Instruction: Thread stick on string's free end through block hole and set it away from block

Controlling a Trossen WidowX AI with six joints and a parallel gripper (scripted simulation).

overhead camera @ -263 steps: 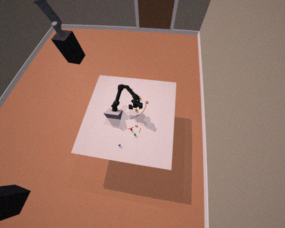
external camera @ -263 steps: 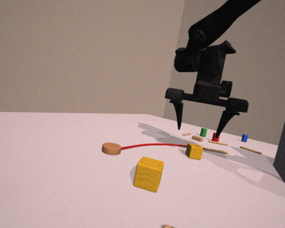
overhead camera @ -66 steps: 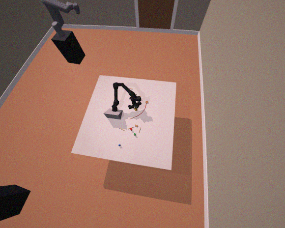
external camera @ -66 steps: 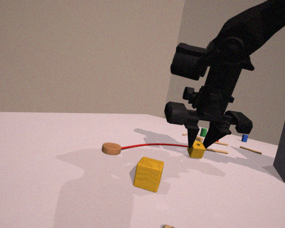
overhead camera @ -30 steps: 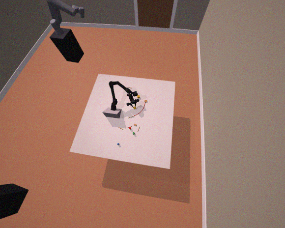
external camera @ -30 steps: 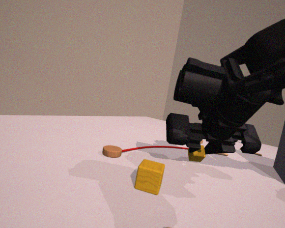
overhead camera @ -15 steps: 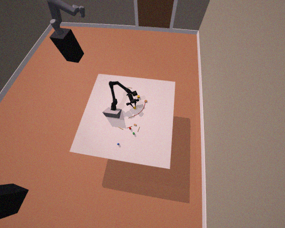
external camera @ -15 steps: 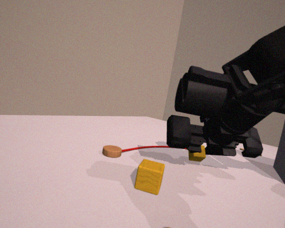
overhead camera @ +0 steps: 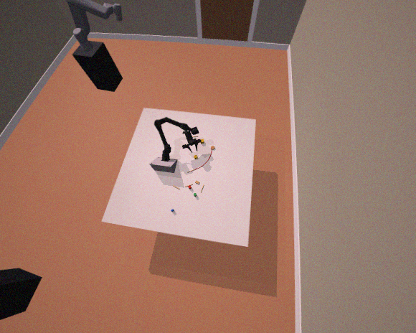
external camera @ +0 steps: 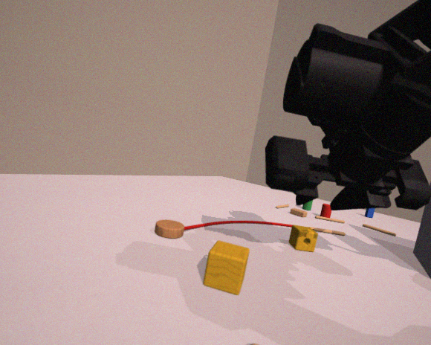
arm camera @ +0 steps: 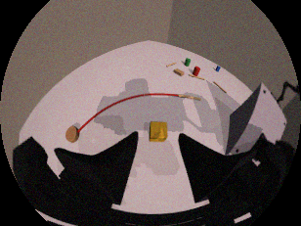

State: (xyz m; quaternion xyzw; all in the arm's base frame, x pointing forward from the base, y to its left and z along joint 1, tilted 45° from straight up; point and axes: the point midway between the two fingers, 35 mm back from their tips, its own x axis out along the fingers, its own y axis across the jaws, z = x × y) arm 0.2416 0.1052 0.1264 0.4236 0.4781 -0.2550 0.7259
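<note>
Right now my gripper tip is 20 mm short of the thin wooden stick, 170 mm to the left of it and 70 mm above it. Round my gripper tip: short wooden piece (100 mm ahead, 270 mm to the right, 70 mm below); then yellow block (30 mm ahead, 170 mm to the left, 60 mm below); then round wooden button (150 mm ahead, 120 mm to the left, 70 mm below).
</note>
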